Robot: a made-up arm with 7 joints.
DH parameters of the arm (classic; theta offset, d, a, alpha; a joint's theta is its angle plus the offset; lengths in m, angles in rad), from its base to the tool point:
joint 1: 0 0.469 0 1.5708
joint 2: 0 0.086 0 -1.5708
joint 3: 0 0.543 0.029 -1.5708
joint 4: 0 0.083 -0.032 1.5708
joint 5: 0 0.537 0 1.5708
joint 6: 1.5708 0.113 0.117 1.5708
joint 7: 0 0.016 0 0
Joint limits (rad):
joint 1: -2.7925..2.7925
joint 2: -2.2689..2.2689
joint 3: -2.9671..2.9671
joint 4: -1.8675..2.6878
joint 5: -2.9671..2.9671
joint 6: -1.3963..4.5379
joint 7: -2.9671..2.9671
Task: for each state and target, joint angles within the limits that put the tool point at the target. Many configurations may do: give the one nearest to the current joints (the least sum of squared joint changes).
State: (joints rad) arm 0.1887 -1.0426 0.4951 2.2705 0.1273 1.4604 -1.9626
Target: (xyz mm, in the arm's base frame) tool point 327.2 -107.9 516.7
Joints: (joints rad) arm -0.2314 -0.1792 0.3907 2.6878 0.5284 1.8429 -1.9626
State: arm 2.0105 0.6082 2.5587 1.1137 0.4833 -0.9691 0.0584
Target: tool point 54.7 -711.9 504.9
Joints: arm 2.0018 0.6488 2.5055 1.5556 0.4931 -1.0687 0.0584
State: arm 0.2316 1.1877 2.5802 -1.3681 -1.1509 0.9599 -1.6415
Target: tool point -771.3 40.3 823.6
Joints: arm -0.4559 1.9233 2.9502 -1.2909 -1.0399 1.0040 -1.6415
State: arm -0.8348 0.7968 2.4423 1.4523 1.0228 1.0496 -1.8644
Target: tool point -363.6 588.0 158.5
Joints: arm -0.6813 1.1334 2.7049 1.6623 1.0925 0.9948 -1.8644
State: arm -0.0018 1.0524 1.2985 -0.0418 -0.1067 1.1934 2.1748
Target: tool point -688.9 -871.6 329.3
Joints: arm 0.5375 1.5954 1.1960 -0.3685 -0.1997 1.2020 2.1748
